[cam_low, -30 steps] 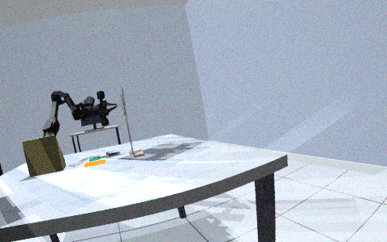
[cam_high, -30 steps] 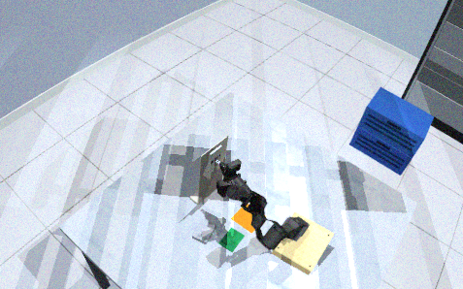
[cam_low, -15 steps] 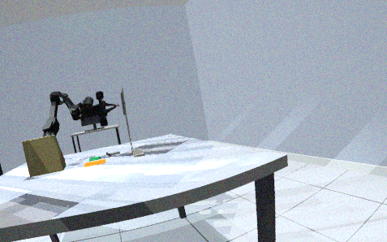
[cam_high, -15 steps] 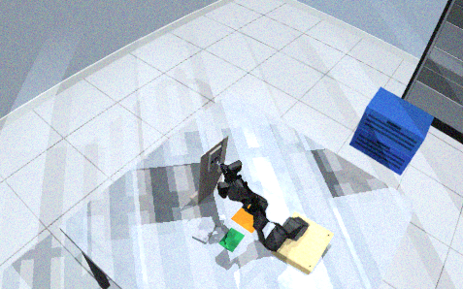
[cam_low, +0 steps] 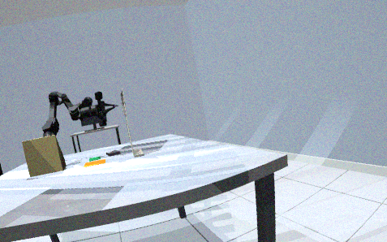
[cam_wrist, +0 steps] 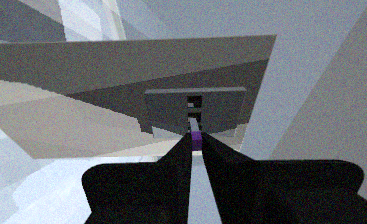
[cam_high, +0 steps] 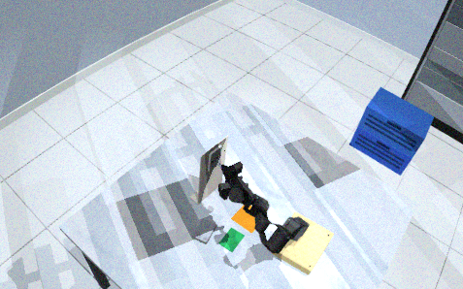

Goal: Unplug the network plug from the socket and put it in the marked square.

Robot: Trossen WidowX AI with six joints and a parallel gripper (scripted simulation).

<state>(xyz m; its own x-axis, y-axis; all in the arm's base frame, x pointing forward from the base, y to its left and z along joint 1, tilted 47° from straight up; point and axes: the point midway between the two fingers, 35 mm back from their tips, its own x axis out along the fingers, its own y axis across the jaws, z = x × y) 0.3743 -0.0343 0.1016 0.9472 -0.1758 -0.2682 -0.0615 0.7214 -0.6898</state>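
Now: the orange square 27 cm below my gripper tip, 17 cm behind it and 3 cm to the right of it. The rest, counted from my gripper tip: grey plate: 26 cm below, 17 cm to the left, 6 cm behind; upright panel: 11 cm below, 6 cm ahead, 1 cm to the right; purple network plug: 1 cm ahead.
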